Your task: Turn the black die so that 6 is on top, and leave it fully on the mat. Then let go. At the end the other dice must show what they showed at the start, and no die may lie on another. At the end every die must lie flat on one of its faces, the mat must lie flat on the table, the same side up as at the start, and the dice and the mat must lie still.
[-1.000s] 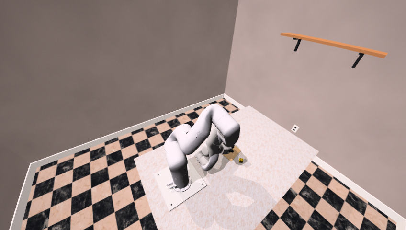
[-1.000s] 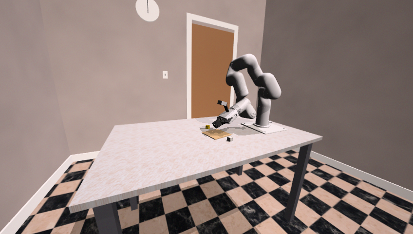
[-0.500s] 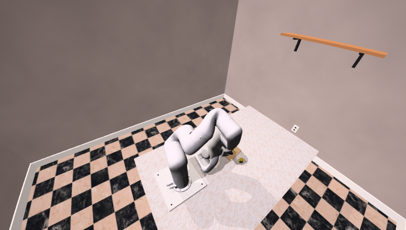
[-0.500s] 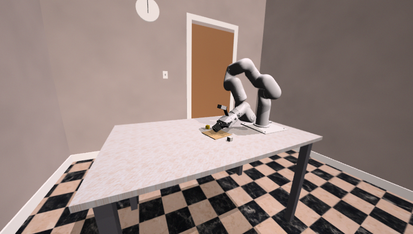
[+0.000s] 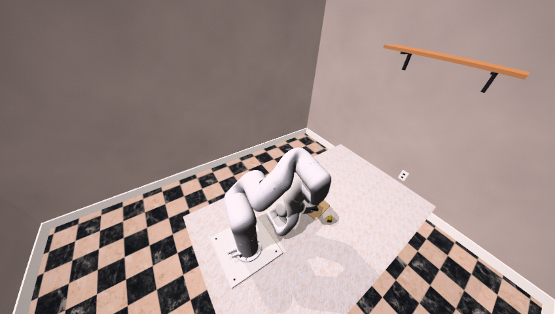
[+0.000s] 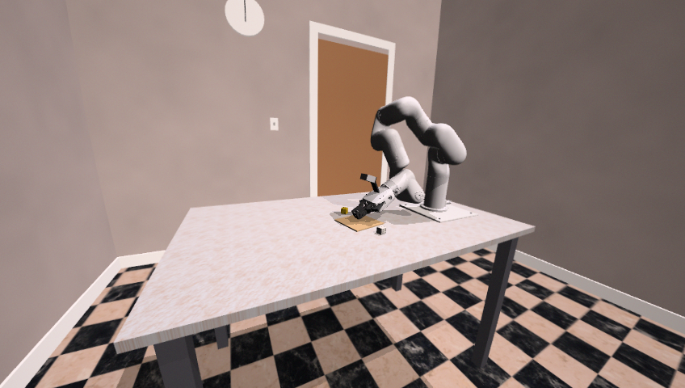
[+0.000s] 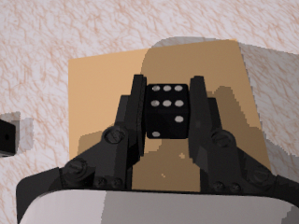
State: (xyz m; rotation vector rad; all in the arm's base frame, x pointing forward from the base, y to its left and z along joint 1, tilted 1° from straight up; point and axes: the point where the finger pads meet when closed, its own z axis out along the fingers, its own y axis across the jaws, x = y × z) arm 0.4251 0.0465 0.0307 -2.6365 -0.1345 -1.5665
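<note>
My gripper is now 4 cm above the tan mat. The rest, counted from my hand: white die (3 cm behind, 13 cm to the left, 3 cm below); black die (1 cm ahead, 1 cm below); yellow die (1 cm ahead, 12 cm to the right, 3 cm below).
</note>
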